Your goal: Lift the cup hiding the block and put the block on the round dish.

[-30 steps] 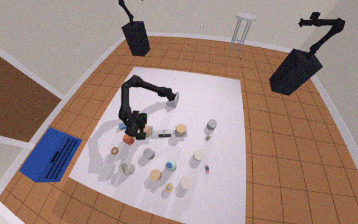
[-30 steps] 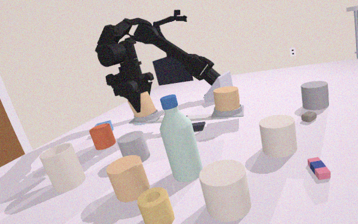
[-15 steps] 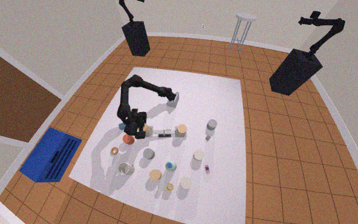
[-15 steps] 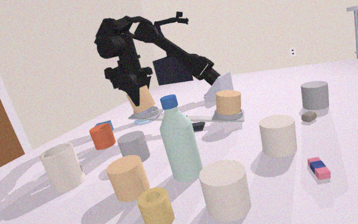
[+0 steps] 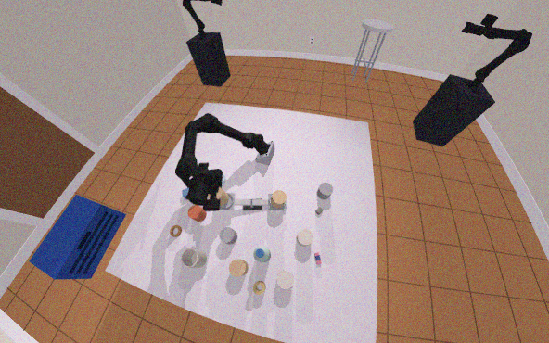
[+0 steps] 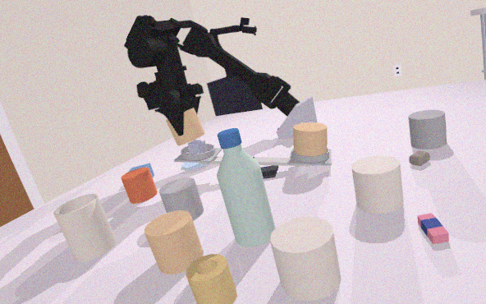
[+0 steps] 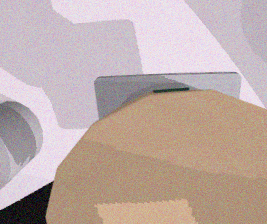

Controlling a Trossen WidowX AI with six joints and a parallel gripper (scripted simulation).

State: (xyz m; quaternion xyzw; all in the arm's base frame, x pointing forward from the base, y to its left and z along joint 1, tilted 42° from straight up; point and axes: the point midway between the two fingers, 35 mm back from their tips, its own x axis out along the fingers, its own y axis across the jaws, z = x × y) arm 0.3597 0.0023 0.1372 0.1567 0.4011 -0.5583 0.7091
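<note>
Right now my gripper tip is 1 cm past the grey block, 1 cm to the right of it and 4 cm above it. Also, from my gripper tip: pale blue round dish: 12 cm behind, 13 cm to the right, 13 cm below; then orange cylinder: 11 cm ahead, 12 cm to the right, 9 cm below; then tan cup: 1 cm ahead, 2 cm to the right, 1 cm above.
</note>
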